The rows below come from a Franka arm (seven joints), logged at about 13 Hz.
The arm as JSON. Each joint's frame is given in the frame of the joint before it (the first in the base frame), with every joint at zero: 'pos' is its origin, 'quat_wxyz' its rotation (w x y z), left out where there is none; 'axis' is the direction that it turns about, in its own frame. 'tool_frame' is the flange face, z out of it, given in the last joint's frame.
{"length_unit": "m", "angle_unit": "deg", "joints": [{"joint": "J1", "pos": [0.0, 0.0, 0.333], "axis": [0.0, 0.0, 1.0]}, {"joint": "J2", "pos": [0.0, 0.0, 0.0], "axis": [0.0, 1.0, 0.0]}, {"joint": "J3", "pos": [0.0, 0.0, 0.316], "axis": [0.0, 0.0, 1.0]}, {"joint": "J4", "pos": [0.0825, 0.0, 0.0], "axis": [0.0, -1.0, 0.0]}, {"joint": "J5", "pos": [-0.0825, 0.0, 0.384], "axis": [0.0, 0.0, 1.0]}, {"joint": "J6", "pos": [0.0, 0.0, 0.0], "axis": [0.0, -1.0, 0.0]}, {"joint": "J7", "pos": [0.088, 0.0, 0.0], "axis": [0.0, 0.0, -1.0]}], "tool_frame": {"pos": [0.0, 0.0, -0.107], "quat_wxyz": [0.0, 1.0, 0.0, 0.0]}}
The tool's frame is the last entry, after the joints.
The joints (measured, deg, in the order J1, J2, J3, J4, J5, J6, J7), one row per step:
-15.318, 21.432, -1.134, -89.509, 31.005, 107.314, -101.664
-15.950, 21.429, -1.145, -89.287, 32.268, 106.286, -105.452
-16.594, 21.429, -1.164, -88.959, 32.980, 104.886, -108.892
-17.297, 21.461, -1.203, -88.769, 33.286, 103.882, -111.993
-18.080, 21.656, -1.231, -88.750, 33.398, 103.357, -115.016
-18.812, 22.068, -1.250, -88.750, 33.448, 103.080, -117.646
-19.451, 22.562, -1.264, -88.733, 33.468, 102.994, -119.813
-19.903, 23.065, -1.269, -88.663, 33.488, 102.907, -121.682
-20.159, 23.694, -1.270, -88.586, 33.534, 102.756, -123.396
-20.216, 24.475, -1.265, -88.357, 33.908, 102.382, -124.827
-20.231, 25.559, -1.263, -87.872, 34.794, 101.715, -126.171
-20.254, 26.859, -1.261, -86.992, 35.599, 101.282, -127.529
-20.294, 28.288, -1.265, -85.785, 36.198, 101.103, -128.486
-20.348, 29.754, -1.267, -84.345, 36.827, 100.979, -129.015
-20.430, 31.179, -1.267, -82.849, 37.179, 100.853, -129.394
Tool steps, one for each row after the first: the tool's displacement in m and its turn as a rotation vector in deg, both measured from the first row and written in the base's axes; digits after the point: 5 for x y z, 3 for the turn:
-0.00191, -0.00455, 0.00152, 1.028, -1.590, 2.697
-0.00447, -0.00931, 0.00319, 1.758, -2.762, 5.437
-0.00729, -0.01584, 0.00354, 2.055, -3.820, 7.749
-0.00999, -0.02402, 0.00099, 2.091, -4.835, 9.747
-0.01200, -0.03208, -0.00401, 2.099, -5.604, 11.358
-0.01340, -0.03944, -0.00966, 2.073, -6.210, 12.584
-0.01411, -0.04467, -0.01498, 2.085, -6.711, 13.750
-0.01409, -0.04761, -0.02176, 2.253, -7.005, 14.992
-0.01290, -0.04777, -0.02904, 2.874, -7.173, 16.153
-0.01059, -0.04683, -0.03766, 4.119, -7.331, 17.178
-0.00670, -0.04693, -0.04557, 5.063, -7.786, 18.133
-0.00167, -0.04830, -0.05248, 5.619, -8.272, 18.709
0.00405, -0.05011, -0.05805, 6.104, -8.755, 18.887
0.00946, -0.05251, -0.06307, 6.346, -9.109, 19.047

